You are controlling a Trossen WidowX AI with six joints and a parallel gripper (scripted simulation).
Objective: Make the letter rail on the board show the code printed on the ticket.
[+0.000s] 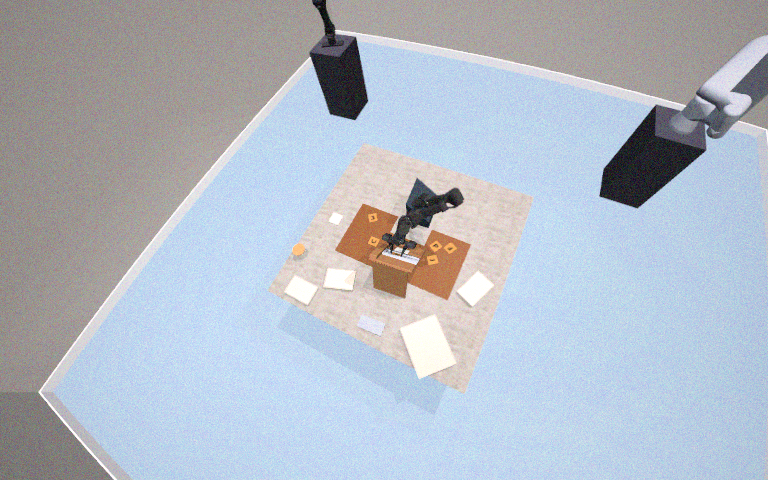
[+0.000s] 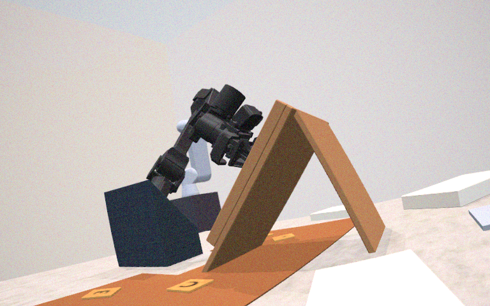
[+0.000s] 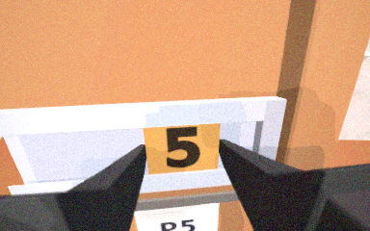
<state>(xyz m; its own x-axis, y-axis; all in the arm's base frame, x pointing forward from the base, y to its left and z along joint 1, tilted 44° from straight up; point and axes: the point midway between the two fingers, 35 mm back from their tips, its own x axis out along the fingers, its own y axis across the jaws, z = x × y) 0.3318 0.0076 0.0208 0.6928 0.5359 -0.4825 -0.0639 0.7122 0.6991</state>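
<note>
The white ticket lies 60 mm behind my gripper tip and 70 mm below it. Also, from my gripper tip: j tile (110 mm behind, 180 mm to the left, 170 mm below); orange tile marked 5 (right at my gripper tip); brown mat (150 mm behind, 30 mm to the right, 170 mm below).
</note>
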